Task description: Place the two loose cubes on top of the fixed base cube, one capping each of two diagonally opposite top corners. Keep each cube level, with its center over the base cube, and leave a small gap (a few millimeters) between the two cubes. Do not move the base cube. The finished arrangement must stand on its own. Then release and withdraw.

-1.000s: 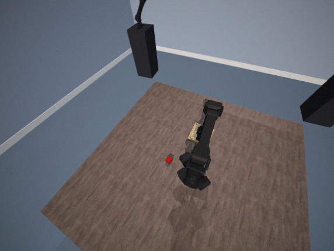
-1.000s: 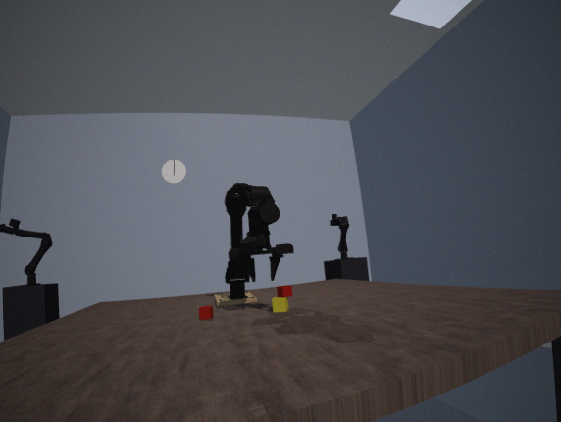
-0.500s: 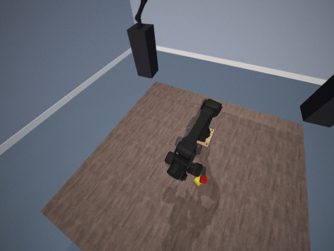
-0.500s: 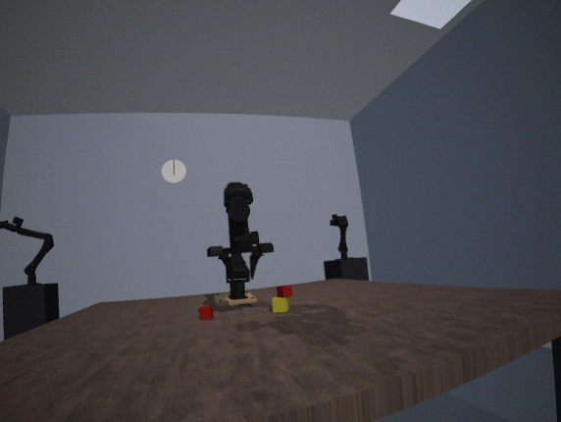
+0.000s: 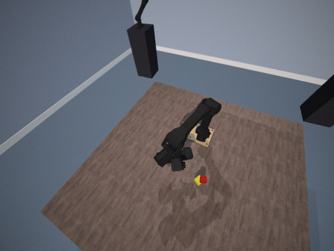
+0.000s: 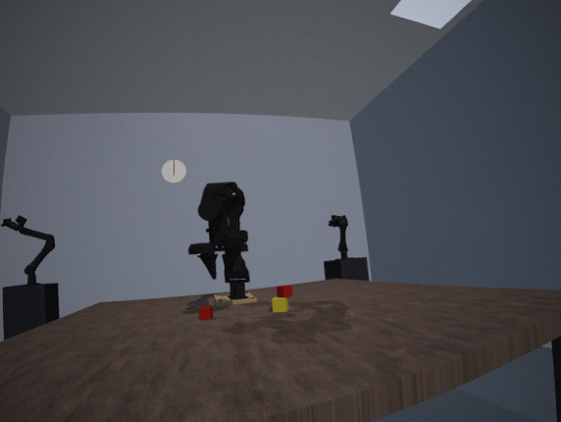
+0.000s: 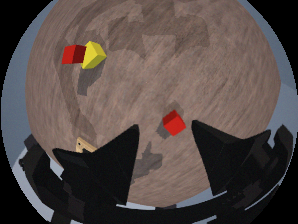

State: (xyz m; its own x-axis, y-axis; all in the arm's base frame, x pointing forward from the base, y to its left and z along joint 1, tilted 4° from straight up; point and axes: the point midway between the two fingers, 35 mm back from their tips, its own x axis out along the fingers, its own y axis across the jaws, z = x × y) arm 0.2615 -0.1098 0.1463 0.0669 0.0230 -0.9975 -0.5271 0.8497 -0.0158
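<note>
My gripper tip is now 16 cm to the right of the yellow cube, 9 cm above it and 3 cm short of it.
</note>
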